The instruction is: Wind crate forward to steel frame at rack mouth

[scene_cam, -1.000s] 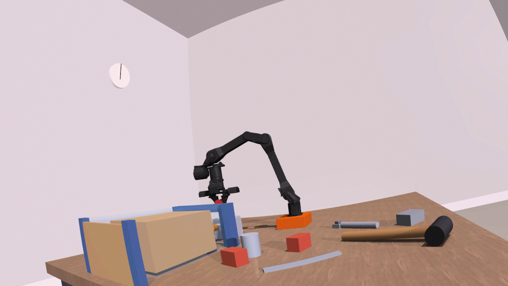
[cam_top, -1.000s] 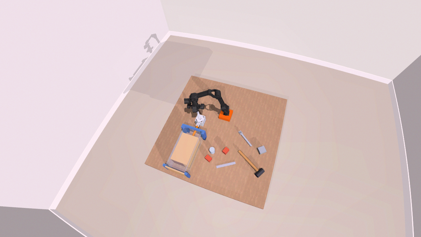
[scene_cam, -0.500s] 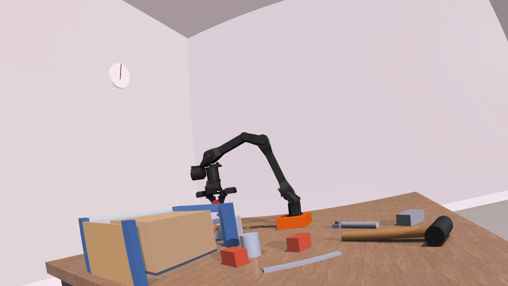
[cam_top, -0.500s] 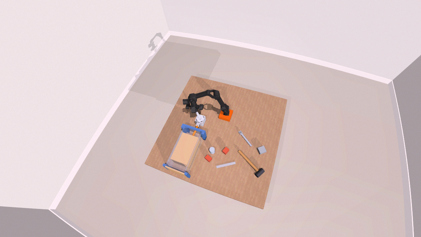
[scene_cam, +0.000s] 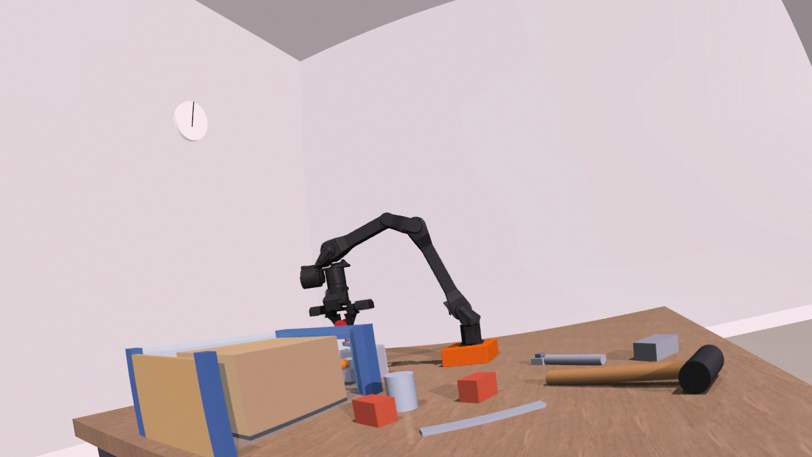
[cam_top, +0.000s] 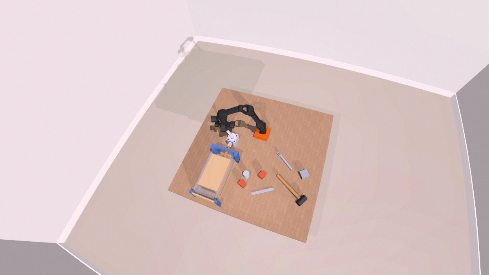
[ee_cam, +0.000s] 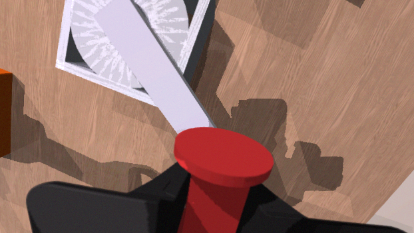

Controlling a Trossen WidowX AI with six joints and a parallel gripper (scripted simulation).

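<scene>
Right now the grey winch handle is 3 cm ahead of my gripper tip, 3 cm to the left of it and 1 cm below it. From my gripper tip the other things lie so: red knob 2 cm above; blue frame bar 23 cm ahead, 4 cm to the left, 1 cm below; grey winch 5 cm ahead, 7 cm to the left, 8 cm below.
</scene>
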